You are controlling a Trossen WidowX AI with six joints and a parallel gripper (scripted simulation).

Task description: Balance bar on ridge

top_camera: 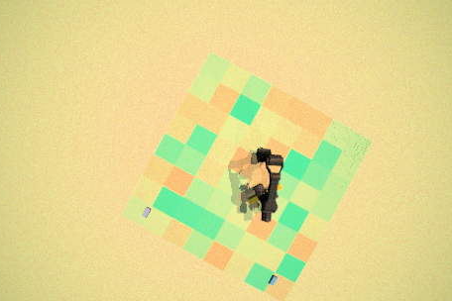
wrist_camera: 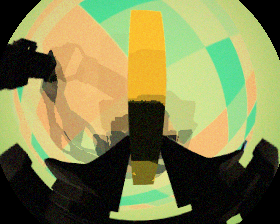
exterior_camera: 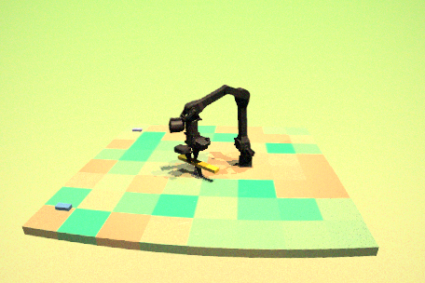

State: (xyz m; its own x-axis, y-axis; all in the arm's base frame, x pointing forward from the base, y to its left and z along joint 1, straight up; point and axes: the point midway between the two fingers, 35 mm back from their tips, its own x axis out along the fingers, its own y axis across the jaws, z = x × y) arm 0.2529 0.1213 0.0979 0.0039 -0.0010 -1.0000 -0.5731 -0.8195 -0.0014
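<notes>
My gripper tip is now 2 cm to the right of the yellow bar and 2 cm past it.
</notes>
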